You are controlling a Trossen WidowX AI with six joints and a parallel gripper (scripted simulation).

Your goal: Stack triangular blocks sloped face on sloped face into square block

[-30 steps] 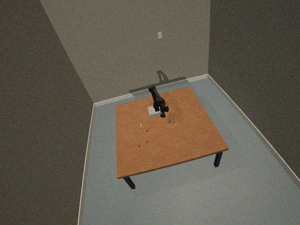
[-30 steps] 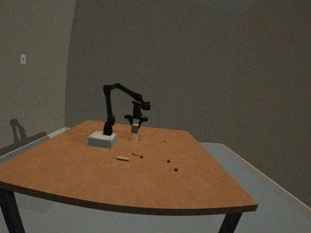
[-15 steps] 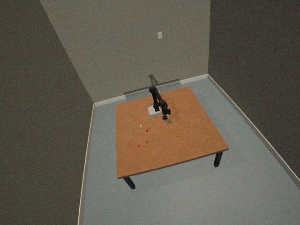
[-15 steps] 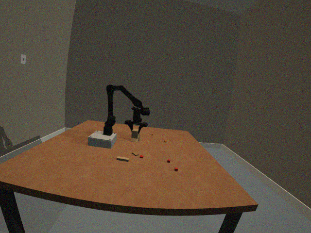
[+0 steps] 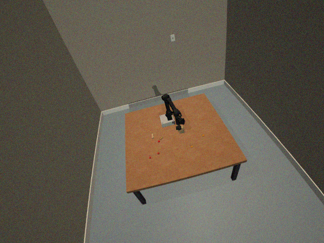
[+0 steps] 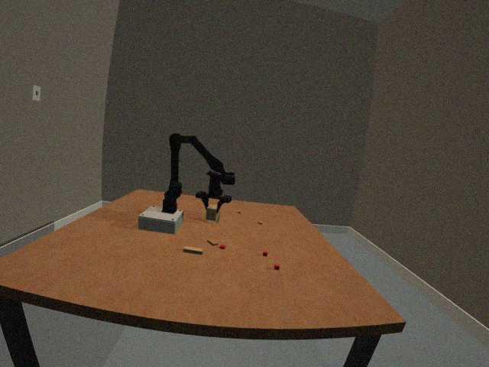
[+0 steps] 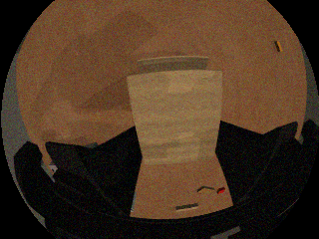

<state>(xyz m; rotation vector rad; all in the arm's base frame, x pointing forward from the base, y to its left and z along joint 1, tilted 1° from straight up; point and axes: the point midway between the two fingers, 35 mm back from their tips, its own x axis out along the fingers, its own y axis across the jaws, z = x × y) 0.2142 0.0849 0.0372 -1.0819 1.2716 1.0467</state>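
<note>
The triangular block lies 10 mm above my gripper tip. From my gripper tip the other things lie so: flat tan bar 30 mm behind, 350 mm to the right, 60 mm below; dark stick 40 mm ahead, 250 mm to the right, 60 mm below; red cube 80 mm ahead, 280 mm to the right, 60 mm below.
</note>
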